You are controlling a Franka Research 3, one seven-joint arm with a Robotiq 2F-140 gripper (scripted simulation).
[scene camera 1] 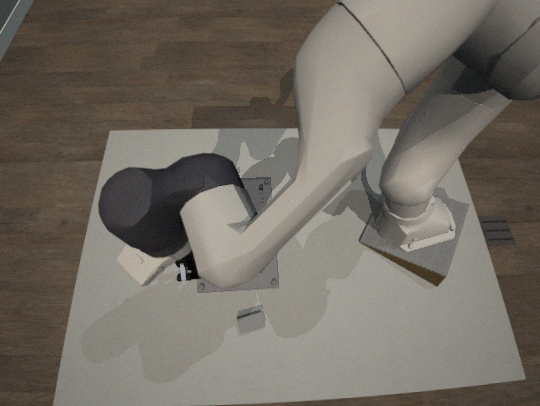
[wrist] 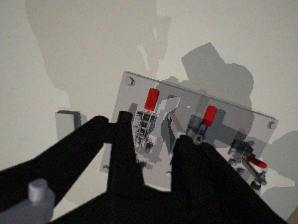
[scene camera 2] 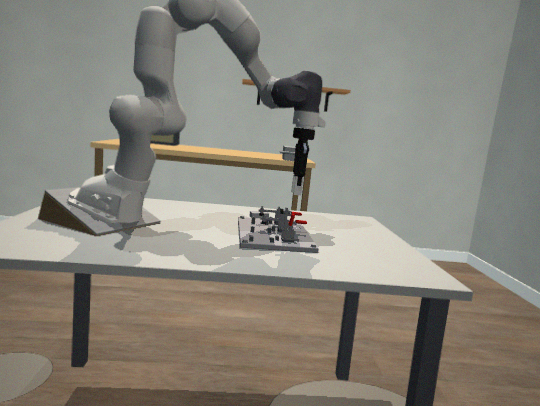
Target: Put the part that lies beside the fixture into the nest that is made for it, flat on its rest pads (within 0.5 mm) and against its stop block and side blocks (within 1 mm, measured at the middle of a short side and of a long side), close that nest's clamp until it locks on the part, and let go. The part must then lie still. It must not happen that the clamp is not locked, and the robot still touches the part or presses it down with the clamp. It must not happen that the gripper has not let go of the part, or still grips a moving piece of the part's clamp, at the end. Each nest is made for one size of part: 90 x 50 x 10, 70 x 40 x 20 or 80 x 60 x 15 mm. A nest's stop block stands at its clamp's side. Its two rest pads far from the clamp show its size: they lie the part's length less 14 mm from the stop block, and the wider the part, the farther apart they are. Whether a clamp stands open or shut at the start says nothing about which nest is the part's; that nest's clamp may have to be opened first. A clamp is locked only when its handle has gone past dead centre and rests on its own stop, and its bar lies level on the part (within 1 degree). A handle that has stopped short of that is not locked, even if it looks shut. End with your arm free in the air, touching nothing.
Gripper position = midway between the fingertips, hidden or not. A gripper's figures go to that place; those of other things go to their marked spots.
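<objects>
I see my gripper point(wrist: 150, 118) 22 cm from the lens. A fixture plate point(wrist: 230, 122) is 38 cm from the lens.
</objects>
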